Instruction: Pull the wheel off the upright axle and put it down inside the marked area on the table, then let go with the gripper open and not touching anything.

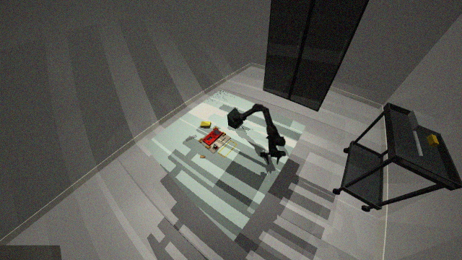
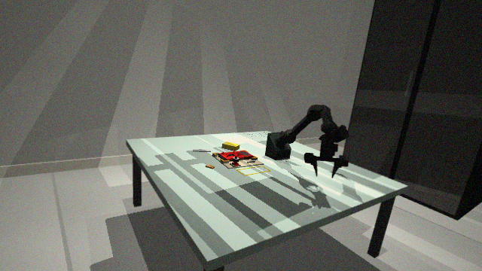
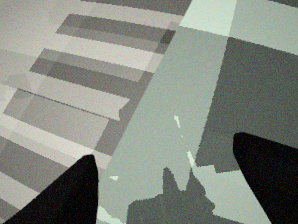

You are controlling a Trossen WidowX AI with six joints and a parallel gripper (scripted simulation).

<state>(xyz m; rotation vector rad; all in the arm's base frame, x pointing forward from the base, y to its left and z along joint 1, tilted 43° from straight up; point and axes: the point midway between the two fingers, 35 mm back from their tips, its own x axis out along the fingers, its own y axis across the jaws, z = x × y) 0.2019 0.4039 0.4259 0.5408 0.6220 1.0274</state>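
Now: the wheel 15 cm ahead of my gripper tip, 53 cm to the right of it and 11 cm below it. The rest, counted from my gripper tip: yellow block: 3 cm ahead, 85 cm to the right, 13 cm below; dark axle: 15 cm ahead, 53 cm to the right, 11 cm below; brown piece: 30 cm ahead, 55 cm to the right, 14 cm below.
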